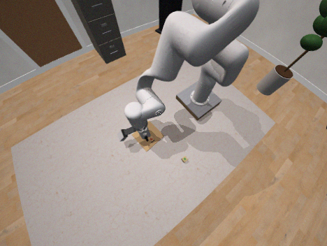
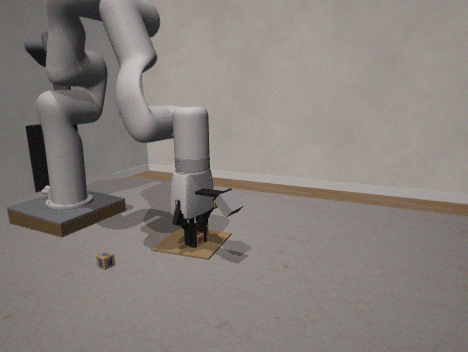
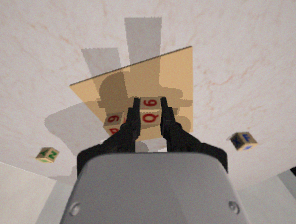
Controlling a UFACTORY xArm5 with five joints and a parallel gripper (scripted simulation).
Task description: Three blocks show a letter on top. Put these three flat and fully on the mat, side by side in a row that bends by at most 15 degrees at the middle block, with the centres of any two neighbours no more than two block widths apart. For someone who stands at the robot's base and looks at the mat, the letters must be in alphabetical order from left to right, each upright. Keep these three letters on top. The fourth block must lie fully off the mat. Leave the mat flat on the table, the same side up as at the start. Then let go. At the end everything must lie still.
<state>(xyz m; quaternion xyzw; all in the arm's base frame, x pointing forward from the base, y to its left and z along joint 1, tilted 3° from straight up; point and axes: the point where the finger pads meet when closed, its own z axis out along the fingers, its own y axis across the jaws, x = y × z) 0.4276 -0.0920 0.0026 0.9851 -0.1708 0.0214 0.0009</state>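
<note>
The tan mat lies 10 mm behind my hand, 10 mm to the left of it and 20 mm below it. From my hand the other things lie so: blue-lettered block (140 mm behind, 140 mm to the right, 10 mm below).
</note>
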